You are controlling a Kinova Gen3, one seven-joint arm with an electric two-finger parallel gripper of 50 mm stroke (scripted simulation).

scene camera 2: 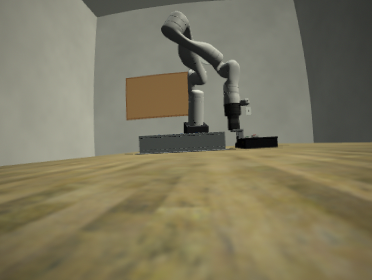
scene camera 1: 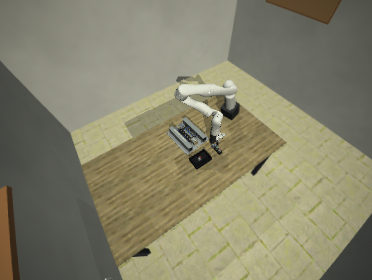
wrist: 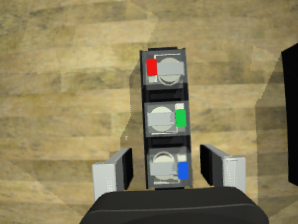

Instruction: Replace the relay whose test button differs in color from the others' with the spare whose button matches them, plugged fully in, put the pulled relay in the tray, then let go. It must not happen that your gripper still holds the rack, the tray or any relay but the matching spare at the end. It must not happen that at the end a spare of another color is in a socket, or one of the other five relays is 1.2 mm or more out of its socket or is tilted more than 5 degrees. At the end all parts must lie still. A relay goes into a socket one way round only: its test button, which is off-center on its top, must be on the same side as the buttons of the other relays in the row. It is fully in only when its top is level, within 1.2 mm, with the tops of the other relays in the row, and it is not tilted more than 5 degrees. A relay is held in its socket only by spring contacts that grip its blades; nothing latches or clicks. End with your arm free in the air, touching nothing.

I see my gripper (wrist: 166,160) and a spare relay (wrist: 172,118).
